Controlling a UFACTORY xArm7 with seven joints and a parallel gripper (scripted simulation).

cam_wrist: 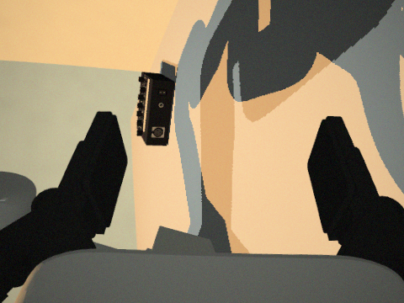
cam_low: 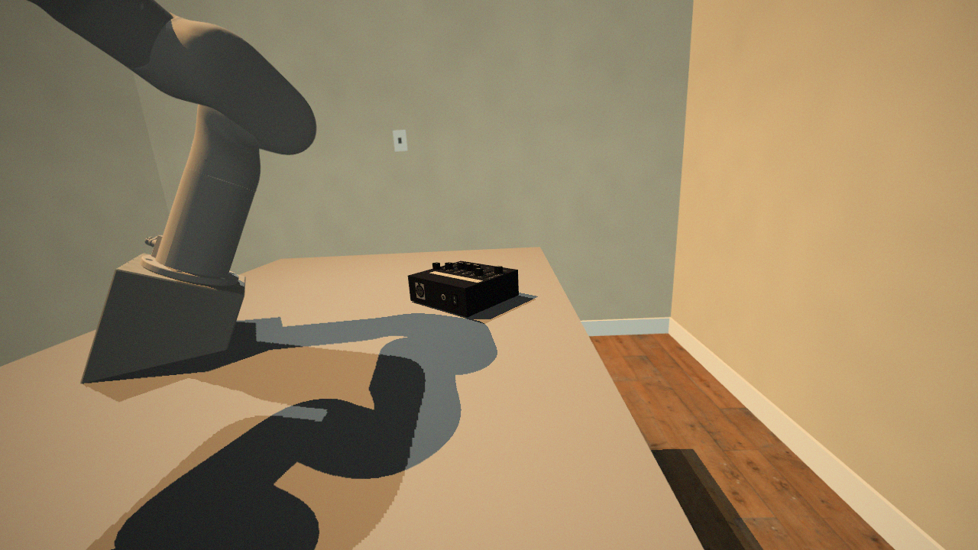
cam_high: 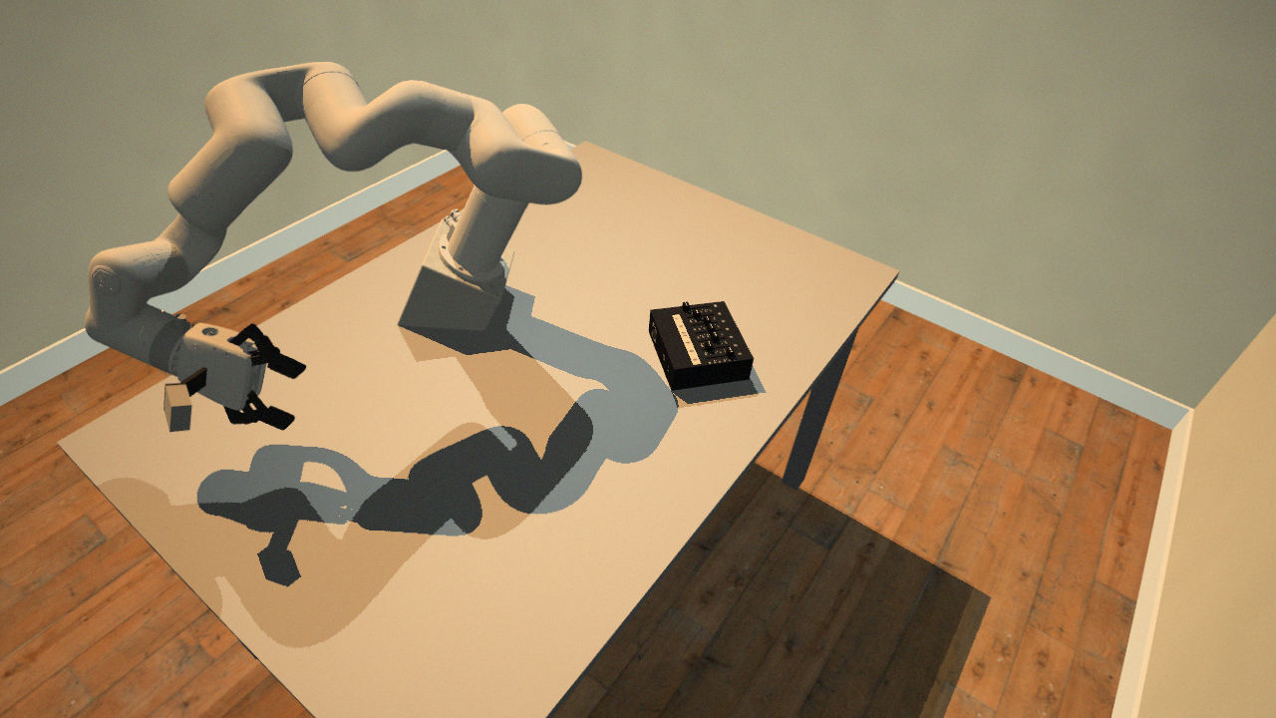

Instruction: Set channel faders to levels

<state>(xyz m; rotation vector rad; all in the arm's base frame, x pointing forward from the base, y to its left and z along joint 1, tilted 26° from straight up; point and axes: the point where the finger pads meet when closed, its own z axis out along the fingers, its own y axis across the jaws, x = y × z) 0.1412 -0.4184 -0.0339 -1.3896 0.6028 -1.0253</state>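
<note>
My hand is 22 cm short of the channel 4 fader cap, 65 cm to the right of it and 9 cm above it. Also, from my hand: master fader cap (15 cm ahead, 66 cm to the left, 9 cm below); channel 2 fader cap (25 cm ahead, 62 cm to the left, 9 cm below); channel 3 fader cap (24 cm ahead, 64 cm to the left, 9 cm below).
</note>
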